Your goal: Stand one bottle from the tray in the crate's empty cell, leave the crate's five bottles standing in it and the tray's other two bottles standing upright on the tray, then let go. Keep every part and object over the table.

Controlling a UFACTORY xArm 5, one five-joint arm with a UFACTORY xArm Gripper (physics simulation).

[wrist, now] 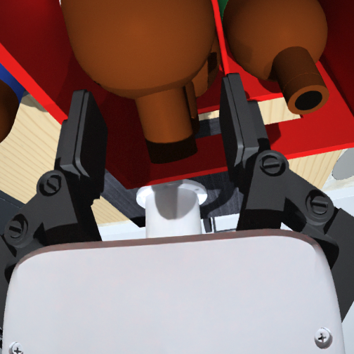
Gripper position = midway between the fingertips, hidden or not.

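There's a brown bottle (205, 77) here, and another brown bottle (149, 58), and I can see my gripper (158, 101) as well.
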